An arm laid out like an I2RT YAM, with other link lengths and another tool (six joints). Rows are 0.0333 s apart.
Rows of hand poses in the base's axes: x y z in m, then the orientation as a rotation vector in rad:
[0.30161 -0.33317 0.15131 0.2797 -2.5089 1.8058]
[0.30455 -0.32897 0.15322 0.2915 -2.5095 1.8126]
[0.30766 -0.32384 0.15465 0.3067 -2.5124 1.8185]
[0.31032 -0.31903 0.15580 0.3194 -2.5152 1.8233]
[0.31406 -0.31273 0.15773 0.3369 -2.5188 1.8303]
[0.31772 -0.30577 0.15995 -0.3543 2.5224 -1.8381]
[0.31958 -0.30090 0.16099 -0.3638 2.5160 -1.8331]
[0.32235 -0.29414 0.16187 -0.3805 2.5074 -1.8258]
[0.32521 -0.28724 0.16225 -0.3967 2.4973 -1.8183]
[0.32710 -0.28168 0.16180 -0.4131 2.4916 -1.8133]
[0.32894 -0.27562 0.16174 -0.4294 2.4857 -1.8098]
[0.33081 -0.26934 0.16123 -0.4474 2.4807 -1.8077]
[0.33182 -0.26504 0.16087 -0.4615 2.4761 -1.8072]
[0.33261 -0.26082 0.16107 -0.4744 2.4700 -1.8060]
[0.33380 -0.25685 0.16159 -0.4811 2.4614 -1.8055]
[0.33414 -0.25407 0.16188 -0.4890 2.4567 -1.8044]
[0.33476 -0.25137 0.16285 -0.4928 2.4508 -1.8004]
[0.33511 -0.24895 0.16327 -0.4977 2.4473 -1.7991]
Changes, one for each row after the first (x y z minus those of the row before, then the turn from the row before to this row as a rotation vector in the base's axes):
[0.00294 0.00420 0.00191 -0.0027 -0.0004 0.0094]
[0.00311 0.00513 0.00143 -0.0011 -0.0005 0.0119]
[0.00266 0.00481 0.00115 -0.0007 -0.0006 0.0101]
[0.00374 0.00630 0.00193 -0.0013 -0.0010 0.0139]
[0.00366 0.00696 0.00222 -0.0015 -0.0023 0.0147]
[0.00186 0.00487 0.00104 0.0010 -0.0017 0.0094]
[0.00277 0.00676 0.00088 0.0016 -0.0006 0.0146]
[0.00286 0.00690 0.00038 0.0013 -0.0017 0.0153]
[0.00189 0.00556 -0.00045 0.0010 0.0023 0.0121]
[0.00184 0.00606 -0.00006 0.0000 0.0027 0.0116]
[0.00187 0.00628 -0.00051 -0.0006 0.0048 0.0113]
[0.00101 0.00430 -0.00036 -0.0014 0.0038 0.0088]
[0.00079 0.00422 0.00020 -0.0013 0.0020 0.0093]
[0.00119 0.00397 0.00052 -0.0022 -0.0024 0.0078]
[0.00034 0.00278 0.00029 -0.0009 0.0006 0.0064]
[0.00062 0.00270 0.00097 0.0008 -0.0033 0.0063]
[0.00035 0.00242 0.00042 -0.0003 -0.0002 0.0045]

